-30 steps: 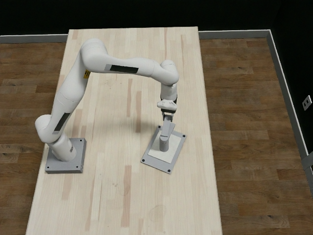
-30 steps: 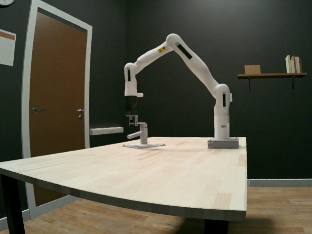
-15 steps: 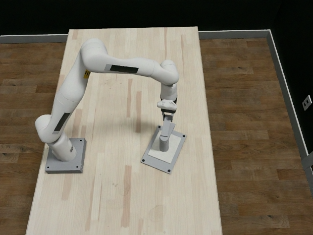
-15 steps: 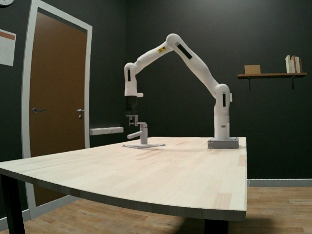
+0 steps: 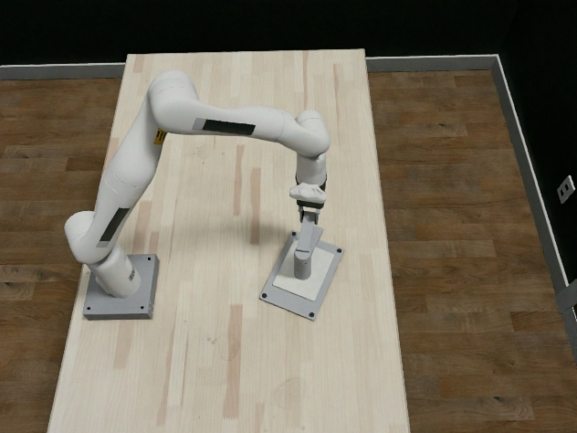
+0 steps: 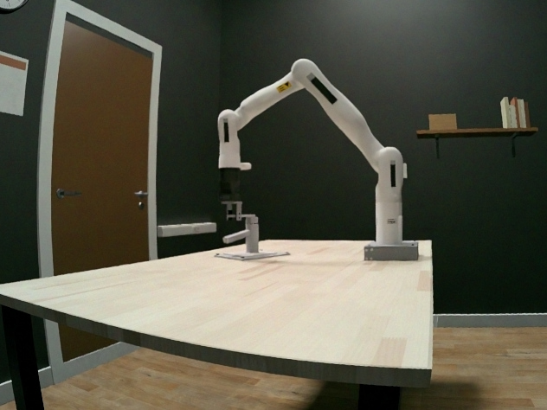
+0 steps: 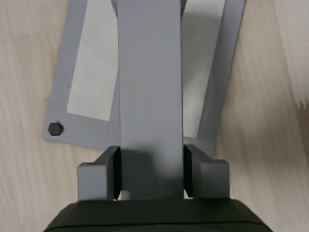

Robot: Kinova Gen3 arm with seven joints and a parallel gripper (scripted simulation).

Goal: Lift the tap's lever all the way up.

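My hand is 1 cm past the lever and 4 cm to the left of it. Round my hand: base plate (2 cm behind, 10 cm to the right, 15 cm below); tap (1 cm behind, 7 cm to the right, 5 cm below).
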